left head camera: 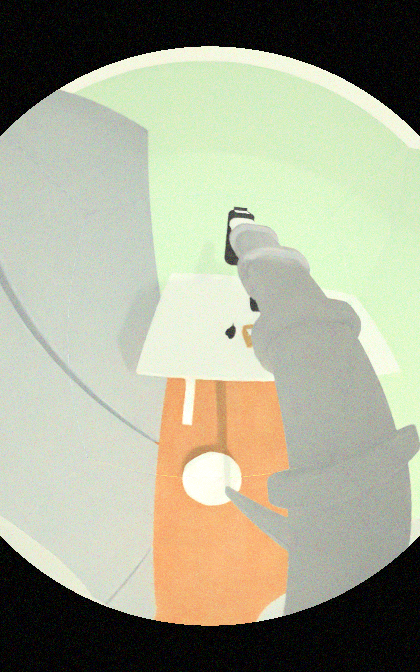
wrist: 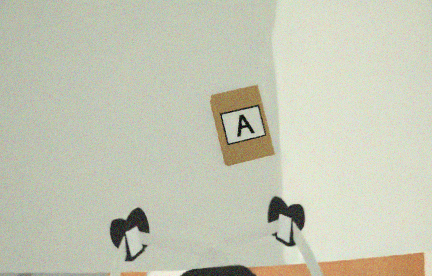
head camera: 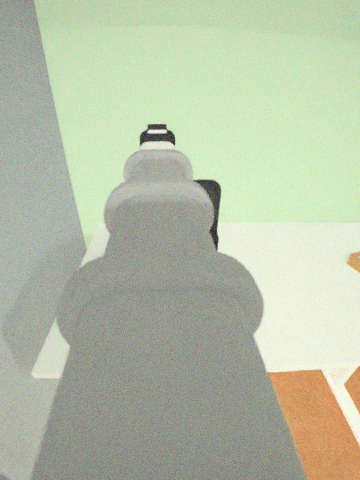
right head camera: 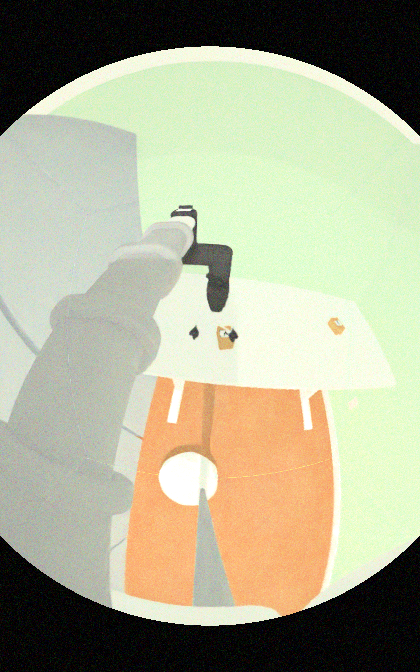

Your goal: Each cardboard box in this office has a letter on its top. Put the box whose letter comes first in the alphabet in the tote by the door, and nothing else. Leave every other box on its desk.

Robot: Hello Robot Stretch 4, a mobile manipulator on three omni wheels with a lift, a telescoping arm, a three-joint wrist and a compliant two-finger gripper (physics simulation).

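Frame: origin at the robot's base, x ahead, y right, z down, level; metres.
Seen in the pictures: gripper, fingertip midpoint: (wrist: 208,218).
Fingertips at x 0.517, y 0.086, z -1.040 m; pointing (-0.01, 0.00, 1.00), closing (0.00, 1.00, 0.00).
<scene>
Offsets run from my fingertips to a thing's middle. "*": to the spot under its first point. Level surfaces: height alone.
A cardboard box with the letter A @[dx +0.094, dy +0.051, dz +0.093 m] (wrist: 244,150) (right head camera: 225,344) stands on the white desk @[dz +0.118 m] (wrist: 100,125) (right head camera: 300,360) (left head camera: 190,320). In the left head camera view part of this box (left head camera: 247,336) shows beside the arm. My gripper (wrist: 208,218) (right head camera: 214,333) is open and empty above the desk. In the wrist view the box lies ahead of the fingertips, a little right of the middle between them. A second cardboard box (right head camera: 336,326) stands near the desk's right end; its letter is too small to read. Its edge @[* dx +0.253, dy +0.676, dz +0.085 m] (head camera: 355,261) shows at the right in the head camera view. The tote does not show.
A grey partition (head camera: 30,150) (left head camera: 75,250) stands at the left, close to the desk's left end. A green wall (head camera: 250,100) is behind the desk. The desk has white legs (right head camera: 176,402) (right head camera: 306,412) over the orange floor (right head camera: 270,500). My round white base part (right head camera: 182,480) shows below.
</scene>
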